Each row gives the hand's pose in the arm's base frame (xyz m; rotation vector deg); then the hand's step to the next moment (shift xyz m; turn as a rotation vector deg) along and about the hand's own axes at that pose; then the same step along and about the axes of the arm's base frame.
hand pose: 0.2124 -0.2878 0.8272 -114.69 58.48 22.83
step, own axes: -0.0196 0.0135 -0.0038 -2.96 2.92 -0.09
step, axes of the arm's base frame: -0.0230 0.0028 0.0067 -4.12 0.52 0.24
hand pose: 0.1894 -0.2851 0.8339 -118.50 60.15 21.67
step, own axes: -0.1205 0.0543 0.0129 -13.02 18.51 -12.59
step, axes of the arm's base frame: -0.1158 0.0568 0.0315 -23.50 -8.92 6.25
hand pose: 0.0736 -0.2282 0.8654 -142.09 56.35 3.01
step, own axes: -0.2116 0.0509 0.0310 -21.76 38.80 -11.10
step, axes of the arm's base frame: -0.1864 0.1164 -0.0056 -43.11 -15.53 -1.62
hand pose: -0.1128 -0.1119 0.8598 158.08 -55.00 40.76
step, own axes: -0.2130 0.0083 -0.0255 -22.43 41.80 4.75
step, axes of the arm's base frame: -0.1611 0.1179 -0.0790 -39.24 -21.87 -15.96
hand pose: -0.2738 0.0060 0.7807 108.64 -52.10 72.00
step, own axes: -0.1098 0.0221 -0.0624 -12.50 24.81 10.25
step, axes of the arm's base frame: -0.0794 0.0601 -0.0807 -19.59 -19.30 -10.98
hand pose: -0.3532 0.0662 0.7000 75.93 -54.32 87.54
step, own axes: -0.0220 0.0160 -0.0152 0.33 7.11 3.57
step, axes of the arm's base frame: -0.0190 0.0061 -0.0239 -5.59 -5.61 0.82
